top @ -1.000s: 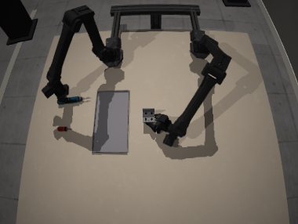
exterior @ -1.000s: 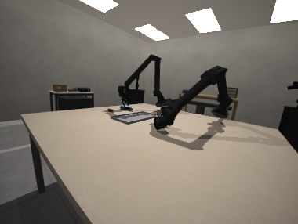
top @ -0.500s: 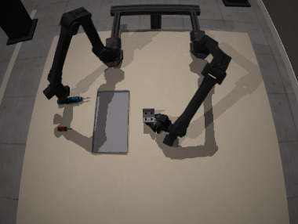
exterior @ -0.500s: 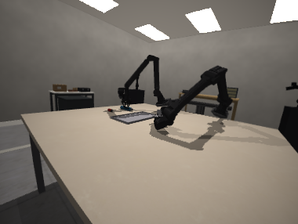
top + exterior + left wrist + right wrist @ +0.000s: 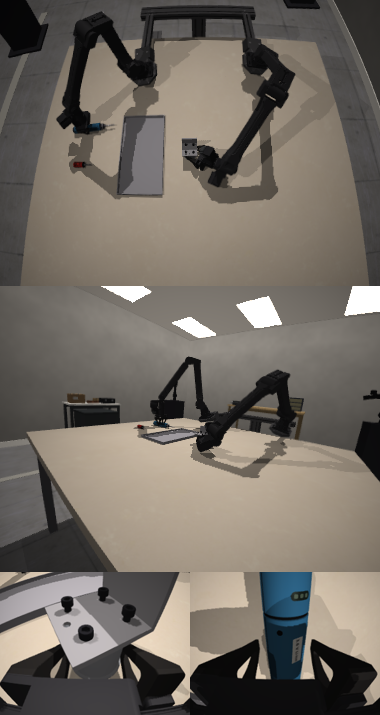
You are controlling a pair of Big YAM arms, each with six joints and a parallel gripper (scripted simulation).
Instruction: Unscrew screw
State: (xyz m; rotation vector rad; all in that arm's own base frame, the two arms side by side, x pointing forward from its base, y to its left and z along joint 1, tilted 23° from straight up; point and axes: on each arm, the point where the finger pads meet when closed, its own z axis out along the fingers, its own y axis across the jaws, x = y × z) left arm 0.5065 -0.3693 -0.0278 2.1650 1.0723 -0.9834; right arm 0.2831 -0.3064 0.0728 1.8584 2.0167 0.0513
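The joint module lies 10 mm above my left hand. Also, from my left hand: grey bracket (50 mm above); then flat grey tray (30 mm behind, 240 mm to the right, 20 mm below); then red-handled tool (550 mm to the right, 10 mm below).
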